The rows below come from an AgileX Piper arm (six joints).
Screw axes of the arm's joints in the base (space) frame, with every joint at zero. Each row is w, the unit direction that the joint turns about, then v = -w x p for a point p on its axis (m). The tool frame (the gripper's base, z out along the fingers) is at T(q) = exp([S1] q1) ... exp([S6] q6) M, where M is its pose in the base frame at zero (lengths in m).
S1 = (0, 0, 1, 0, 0, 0)
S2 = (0, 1, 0, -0.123, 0, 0)
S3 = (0, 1, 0, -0.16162, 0, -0.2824)
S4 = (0.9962, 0, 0.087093, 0, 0.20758, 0)
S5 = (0, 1, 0, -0.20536, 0, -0.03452)
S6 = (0.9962, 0, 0.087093, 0, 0.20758, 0)
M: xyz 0.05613 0 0.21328 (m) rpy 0 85.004 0 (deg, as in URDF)
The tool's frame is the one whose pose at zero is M.
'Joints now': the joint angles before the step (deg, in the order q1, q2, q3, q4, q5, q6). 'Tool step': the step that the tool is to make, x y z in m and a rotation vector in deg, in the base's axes. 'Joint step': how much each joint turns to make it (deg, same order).
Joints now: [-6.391 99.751 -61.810 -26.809 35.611 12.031]
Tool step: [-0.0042 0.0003 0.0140 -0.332 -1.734 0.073]
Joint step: [-0.005 -2.394 -0.011 0.236 0.579 -0.486]
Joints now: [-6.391 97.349 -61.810 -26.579 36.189 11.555]
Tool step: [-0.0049 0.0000 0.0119 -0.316 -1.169 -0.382]
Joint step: [-0.006 -2.111 0.000 0.072 1.005 -0.058]
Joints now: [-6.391 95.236 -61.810 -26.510 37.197 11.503]
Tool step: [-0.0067 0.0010 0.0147 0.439 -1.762 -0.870]
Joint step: [0.004 -2.702 -0.006 0.962 1.119 -0.001]
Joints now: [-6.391 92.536 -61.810 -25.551 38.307 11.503]
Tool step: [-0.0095 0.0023 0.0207 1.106 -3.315 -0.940]
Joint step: [0.001 -3.857 -0.006 1.778 0.741 -0.071]
